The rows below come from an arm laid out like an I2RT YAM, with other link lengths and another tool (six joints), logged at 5 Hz.
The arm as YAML. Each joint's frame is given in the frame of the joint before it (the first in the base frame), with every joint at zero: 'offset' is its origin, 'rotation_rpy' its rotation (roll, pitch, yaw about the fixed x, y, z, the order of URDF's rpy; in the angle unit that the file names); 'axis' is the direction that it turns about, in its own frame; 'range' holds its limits. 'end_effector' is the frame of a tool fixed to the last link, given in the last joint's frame.
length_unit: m
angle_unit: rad
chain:
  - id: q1
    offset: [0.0, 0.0, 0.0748]
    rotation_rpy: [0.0, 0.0, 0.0]
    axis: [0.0, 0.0, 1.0]
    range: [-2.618, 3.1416]
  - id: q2
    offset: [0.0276, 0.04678, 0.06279]
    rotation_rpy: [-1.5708, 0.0, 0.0]
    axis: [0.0, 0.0, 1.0]
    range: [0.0, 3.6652]
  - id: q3
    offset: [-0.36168, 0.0, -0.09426]
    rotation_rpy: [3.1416, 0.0, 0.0]
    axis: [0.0, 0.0, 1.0]
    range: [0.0, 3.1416]
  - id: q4
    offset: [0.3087, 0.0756, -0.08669]
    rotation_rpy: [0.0, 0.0, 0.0]
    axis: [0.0, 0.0, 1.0]
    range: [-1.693, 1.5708]
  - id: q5
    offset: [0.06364, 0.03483, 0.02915]
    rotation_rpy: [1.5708, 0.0, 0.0]
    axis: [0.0, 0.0, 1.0]
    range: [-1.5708, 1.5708]
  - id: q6
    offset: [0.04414, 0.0, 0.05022]
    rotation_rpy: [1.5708, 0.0, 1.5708]
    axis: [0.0, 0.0, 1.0]
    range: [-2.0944, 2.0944]
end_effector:
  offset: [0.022, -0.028, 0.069]
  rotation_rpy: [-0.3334, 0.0, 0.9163]
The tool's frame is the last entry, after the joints.
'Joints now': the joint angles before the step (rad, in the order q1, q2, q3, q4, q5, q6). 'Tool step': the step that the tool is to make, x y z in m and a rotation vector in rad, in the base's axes. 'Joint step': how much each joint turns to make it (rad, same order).
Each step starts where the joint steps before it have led.
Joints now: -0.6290 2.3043 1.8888 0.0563 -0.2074 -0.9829
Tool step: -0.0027 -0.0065 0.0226 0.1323 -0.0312 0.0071
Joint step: -0.0134 -0.0009 0.0797 -0.1075 -0.0646 0.1121
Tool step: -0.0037 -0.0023 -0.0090 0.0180 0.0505 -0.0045
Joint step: -0.0053 0.0033 0.0064 -0.0585 0.0057 -0.0155
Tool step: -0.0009 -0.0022 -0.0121 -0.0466 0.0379 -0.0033
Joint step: -0.0016 0.0071 -0.0154 0.0067 0.0277 -0.0551
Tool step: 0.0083 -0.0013 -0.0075 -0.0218 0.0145 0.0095
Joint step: 0.0052 0.0299 0.0329 -0.0075 0.0078 -0.0260
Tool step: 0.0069 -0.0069 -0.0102 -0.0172 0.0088 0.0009
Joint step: -0.0017 0.0380 0.0379 -0.0008 0.0061 -0.0187
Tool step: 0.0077 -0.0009 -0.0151 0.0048 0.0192 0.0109
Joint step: 0.0043 0.0353 0.0278 -0.0130 -0.0024 -0.0101
